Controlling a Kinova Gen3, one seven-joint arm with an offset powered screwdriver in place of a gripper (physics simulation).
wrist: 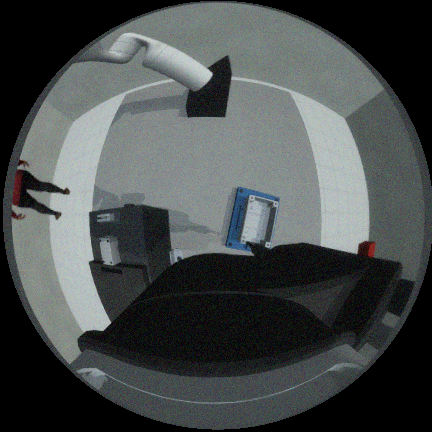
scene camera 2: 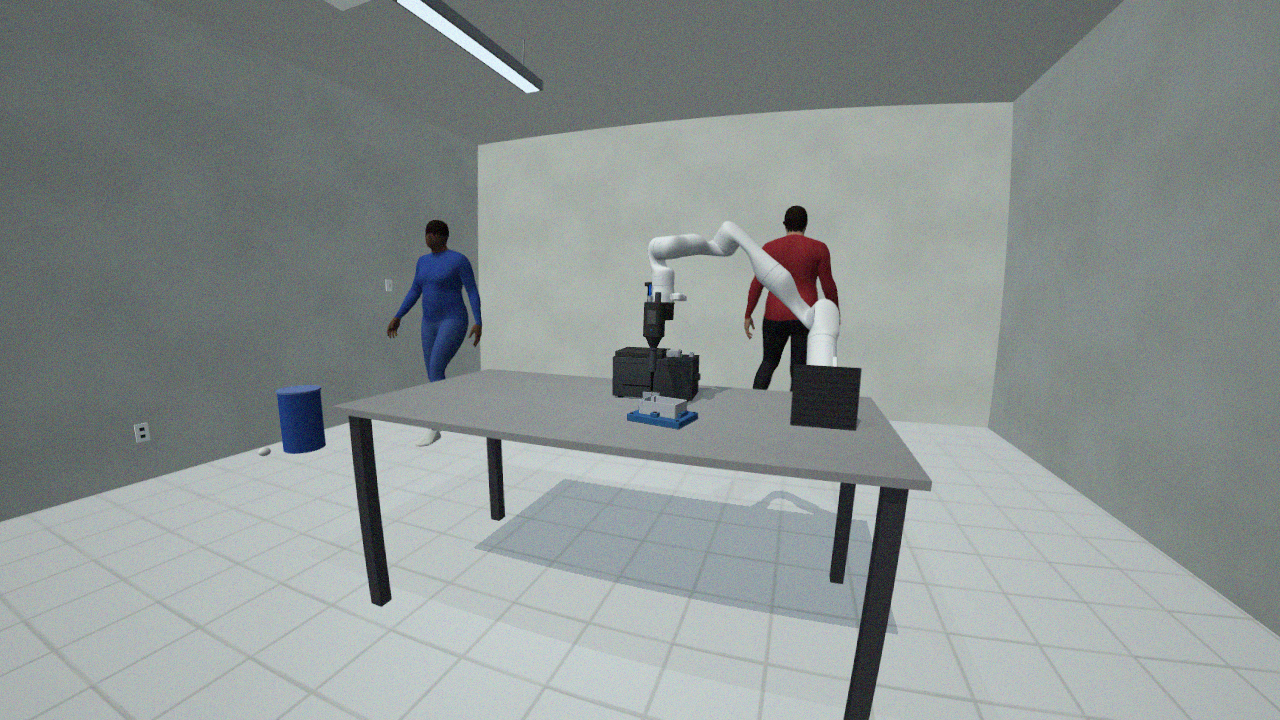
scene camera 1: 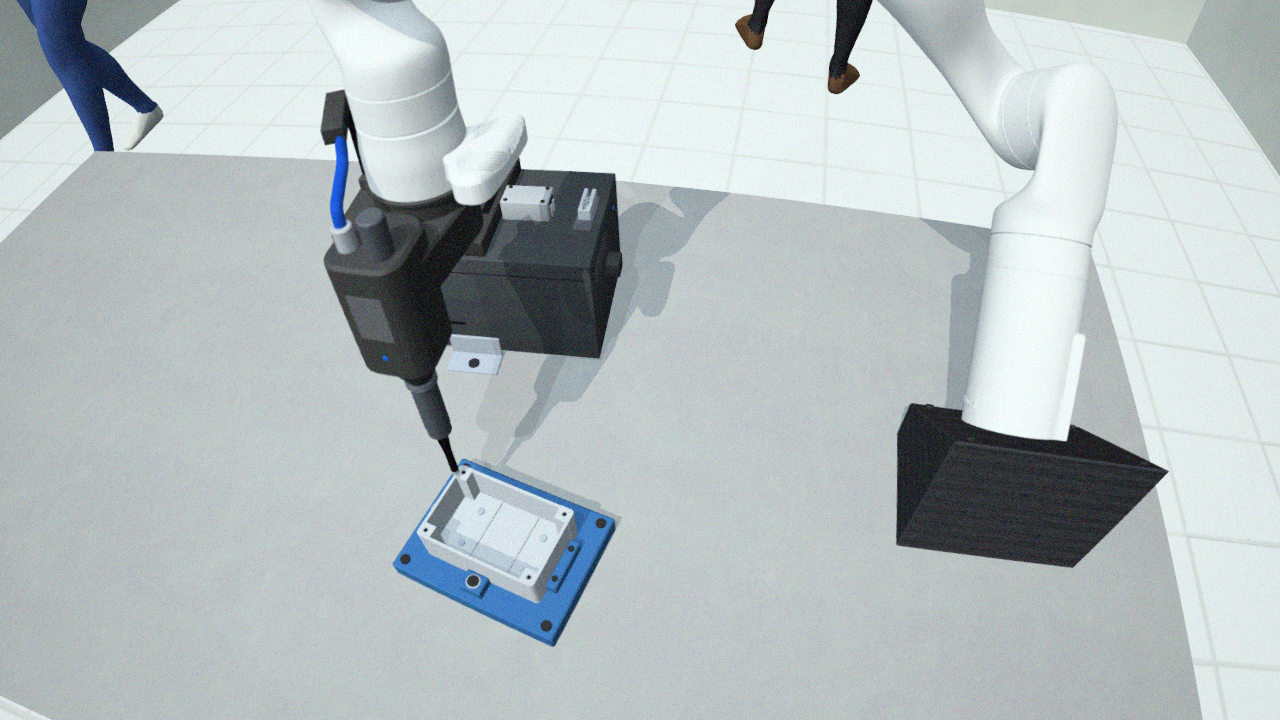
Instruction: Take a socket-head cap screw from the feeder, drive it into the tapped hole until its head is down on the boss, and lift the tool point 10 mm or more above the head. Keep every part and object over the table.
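A black feeder appears in the pictures of the robot's scene, and so does a blue fixture plate.
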